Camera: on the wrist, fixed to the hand. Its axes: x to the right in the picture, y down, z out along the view.
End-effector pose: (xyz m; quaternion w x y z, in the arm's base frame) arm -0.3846 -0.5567 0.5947 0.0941 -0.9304 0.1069 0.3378
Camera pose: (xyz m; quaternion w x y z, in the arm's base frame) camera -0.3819 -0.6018 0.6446 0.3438 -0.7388 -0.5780 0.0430
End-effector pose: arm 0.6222 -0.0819 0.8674 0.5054 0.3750 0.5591 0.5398
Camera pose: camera 0.5736 -0.1115 0.9033 0.6482 -0.1937 0.7364 0.0108
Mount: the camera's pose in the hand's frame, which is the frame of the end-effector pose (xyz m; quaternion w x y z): -0.0242 0.0374 -0.0504 0.6725 0.0505 0.1184 -0.7288
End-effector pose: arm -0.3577 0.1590 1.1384 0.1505 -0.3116 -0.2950 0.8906
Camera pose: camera -0.3100 0.1406 1.0947 0.8010 -0.0924 -0.3627 0.4673
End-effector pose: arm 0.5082 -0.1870 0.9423 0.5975 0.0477 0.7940 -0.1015
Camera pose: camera 0.4750 -0.1384 0.9750 0.2314 -0.5044 0.6343 -0.5382
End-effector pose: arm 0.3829 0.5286 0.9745 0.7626 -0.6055 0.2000 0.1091
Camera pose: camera 0.3372 0.4908 0.9428 0.5992 -0.5273 -0.2110 -0.5642
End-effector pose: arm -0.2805 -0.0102 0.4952 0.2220 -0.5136 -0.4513 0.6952
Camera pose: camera -0.2196 -0.0272 0.4724 0.7353 -0.0876 -0.6164 0.2677
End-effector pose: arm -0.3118 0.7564 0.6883 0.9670 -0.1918 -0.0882 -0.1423
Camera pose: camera -0.3172 0.7754 0.6240 0.5668 0.0010 -0.0918 -0.8188
